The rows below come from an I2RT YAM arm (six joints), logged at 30 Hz.
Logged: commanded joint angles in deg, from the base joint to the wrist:
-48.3, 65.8, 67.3, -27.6, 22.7, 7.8
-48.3, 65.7, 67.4, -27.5, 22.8, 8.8
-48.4, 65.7, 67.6, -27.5, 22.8, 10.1
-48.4, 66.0, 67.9, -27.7, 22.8, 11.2
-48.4, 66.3, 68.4, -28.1, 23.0, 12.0
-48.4, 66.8, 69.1, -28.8, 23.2, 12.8
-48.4, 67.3, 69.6, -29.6, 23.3, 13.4
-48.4, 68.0, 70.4, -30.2, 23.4, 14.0
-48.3, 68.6, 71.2, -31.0, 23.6, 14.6
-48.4, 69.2, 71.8, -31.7, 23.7, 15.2
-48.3, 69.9, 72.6, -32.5, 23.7, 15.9
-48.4, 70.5, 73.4, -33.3, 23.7, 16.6
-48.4, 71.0, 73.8, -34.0, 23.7, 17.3
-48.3, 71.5, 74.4, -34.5, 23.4, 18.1
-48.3, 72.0, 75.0, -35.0, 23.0, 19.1
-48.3, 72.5, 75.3, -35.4, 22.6, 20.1
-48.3, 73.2, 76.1, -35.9, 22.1, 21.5
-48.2, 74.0, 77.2, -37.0, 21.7, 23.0
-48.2, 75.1, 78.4, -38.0, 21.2, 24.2
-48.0, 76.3, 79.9, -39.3, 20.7, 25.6
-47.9, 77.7, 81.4, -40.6, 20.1, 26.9
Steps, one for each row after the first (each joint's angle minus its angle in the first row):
0.0, -0.1, 0.1, 0.1, 0.1, 1.0
-0.1, -0.1, 0.3, 0.1, 0.1, 2.3
-0.1, 0.2, 0.6, -0.1, 0.1, 3.4
-0.1, 0.5, 1.1, -0.5, 0.3, 4.2
-0.1, 1.0, 1.8, -1.2, 0.5, 5.0
-0.1, 1.5, 2.3, -2.0, 0.6, 5.6
-0.1, 2.2, 3.1, -2.6, 0.7, 6.2
0.0, 2.8, 3.9, -3.4, 0.9, 6.8
-0.1, 3.4, 4.5, -4.1, 1.0, 7.4
0.0, 4.1, 5.3, -4.9, 1.0, 8.1
-0.1, 4.7, 6.1, -5.7, 1.0, 8.8
-0.1, 5.2, 6.5, -6.4, 1.0, 9.5
0.0, 5.7, 7.1, -6.9, 0.7, 10.3
0.0, 6.2, 7.7, -7.4, 0.3, 11.3
0.0, 6.7, 8.0, -7.8, -0.1, 12.3
0.0, 7.4, 8.8, -8.3, -0.6, 13.7
0.1, 8.2, 9.9, -9.4, -1.0, 15.2
0.1, 9.3, 11.1, -10.4, -1.5, 16.4
0.3, 10.5, 12.6, -11.7, -2.0, 17.8
0.4, 11.9, 14.1, -13.0, -2.6, 19.1

